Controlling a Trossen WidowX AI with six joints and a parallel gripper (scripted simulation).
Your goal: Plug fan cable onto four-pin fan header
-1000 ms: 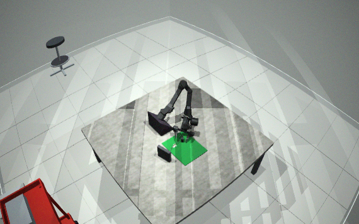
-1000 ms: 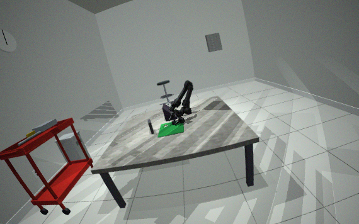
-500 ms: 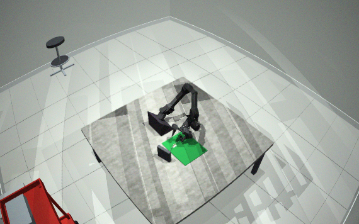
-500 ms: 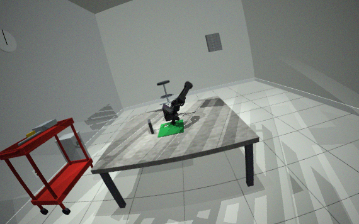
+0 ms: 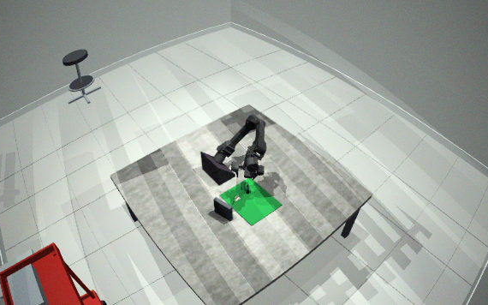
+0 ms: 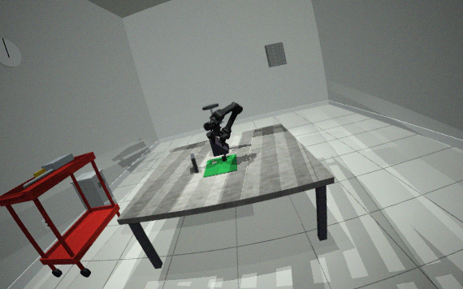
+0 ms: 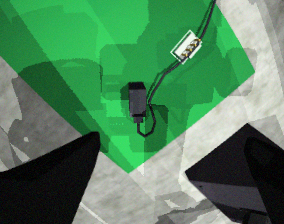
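Now: the dark plug 11 cm below my gripper tip and 2 cm to the left of it. Also, from my gripper tip: green board 15 cm below, 7 cm ahead; black fan 19 cm to the right, 8 cm below, 7 cm ahead; white four-pin header 13 cm below, 7 cm to the right, 2 cm ahead.
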